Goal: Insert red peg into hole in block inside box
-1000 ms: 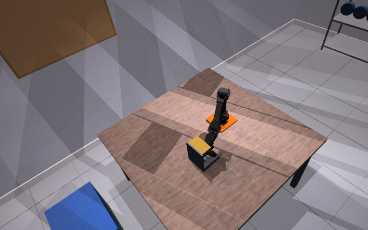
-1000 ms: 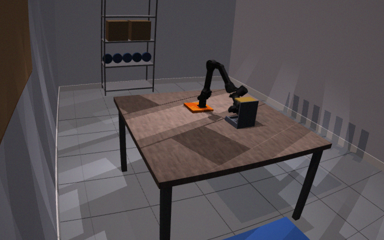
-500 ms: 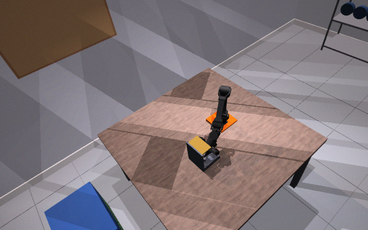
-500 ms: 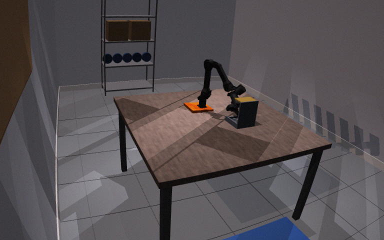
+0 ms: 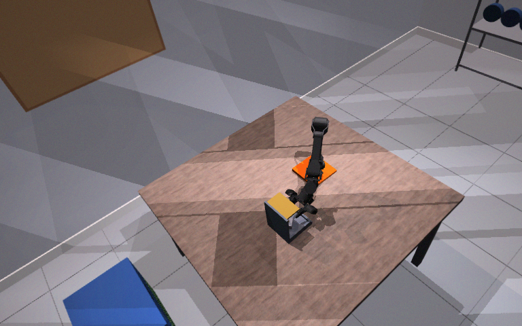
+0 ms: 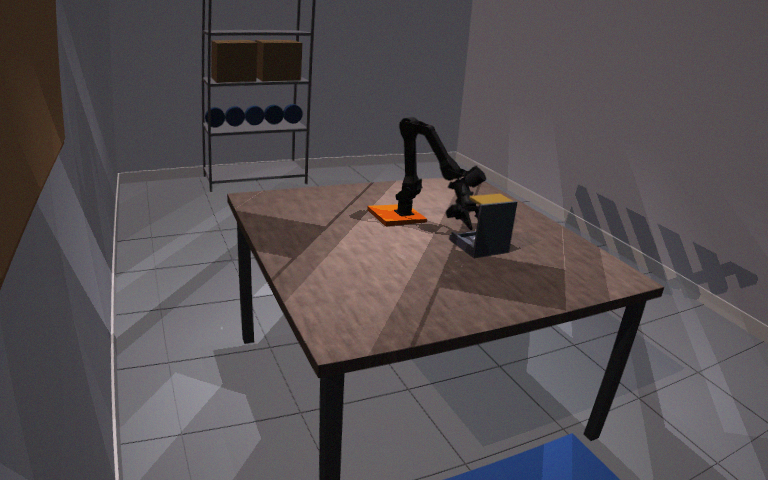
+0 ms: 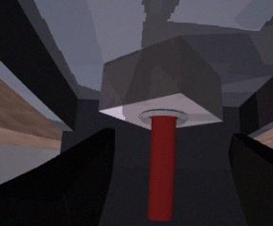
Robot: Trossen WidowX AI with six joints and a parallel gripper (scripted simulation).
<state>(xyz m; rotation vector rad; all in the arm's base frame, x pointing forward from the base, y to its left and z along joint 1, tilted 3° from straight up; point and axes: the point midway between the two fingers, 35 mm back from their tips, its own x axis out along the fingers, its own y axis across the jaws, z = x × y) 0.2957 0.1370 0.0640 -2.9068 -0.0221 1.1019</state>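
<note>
Now: gripper tip 40 mm short of the red peg. From my gripper tip the other things lie so: yellow roof 60 mm ahead, 140 mm above.
</note>
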